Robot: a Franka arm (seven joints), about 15 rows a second.
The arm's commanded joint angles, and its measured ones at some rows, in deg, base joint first. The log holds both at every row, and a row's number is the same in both.
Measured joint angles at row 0:
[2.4, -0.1, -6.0, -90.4, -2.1, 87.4, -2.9]
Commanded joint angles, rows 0 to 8:
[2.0, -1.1, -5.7, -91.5, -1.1, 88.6, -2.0]
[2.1, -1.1, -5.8, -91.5, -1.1, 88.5, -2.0]
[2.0, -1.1, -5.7, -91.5, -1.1, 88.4, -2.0]
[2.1, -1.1, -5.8, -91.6, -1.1, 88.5, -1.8]
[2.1, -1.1, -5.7, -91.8, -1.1, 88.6, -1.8]
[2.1, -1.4, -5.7, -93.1, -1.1, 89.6, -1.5]
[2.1, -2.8, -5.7, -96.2, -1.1, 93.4, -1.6]
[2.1, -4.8, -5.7, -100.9, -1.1, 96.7, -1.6]
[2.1, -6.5, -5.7, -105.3, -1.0, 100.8, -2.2]
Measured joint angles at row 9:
[2.4, -1.0, -6.0, -94.5, -2.0, 93.3, -2.9]
